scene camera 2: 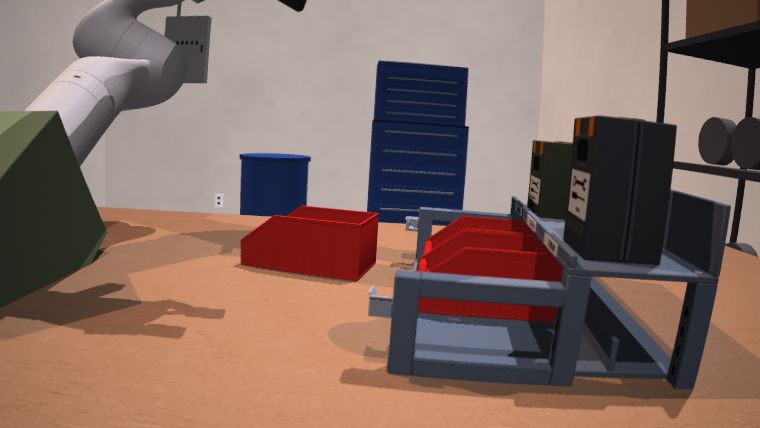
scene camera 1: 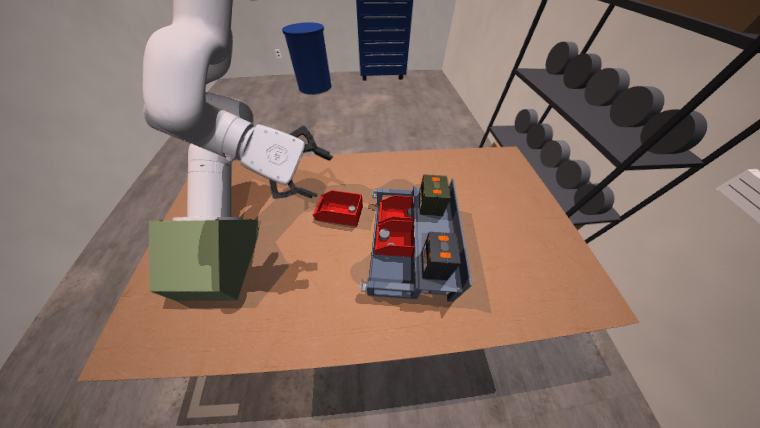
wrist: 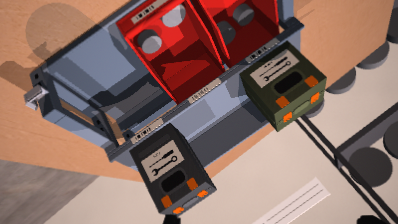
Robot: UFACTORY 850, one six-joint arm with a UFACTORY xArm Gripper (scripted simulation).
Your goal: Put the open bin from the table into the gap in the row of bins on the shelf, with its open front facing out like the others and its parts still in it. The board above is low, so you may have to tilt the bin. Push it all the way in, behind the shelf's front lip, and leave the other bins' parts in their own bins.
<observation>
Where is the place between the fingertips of my gripper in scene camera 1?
324,177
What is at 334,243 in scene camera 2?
A red bin.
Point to a red bin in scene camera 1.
At 338,201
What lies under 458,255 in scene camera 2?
A red bin.
</observation>
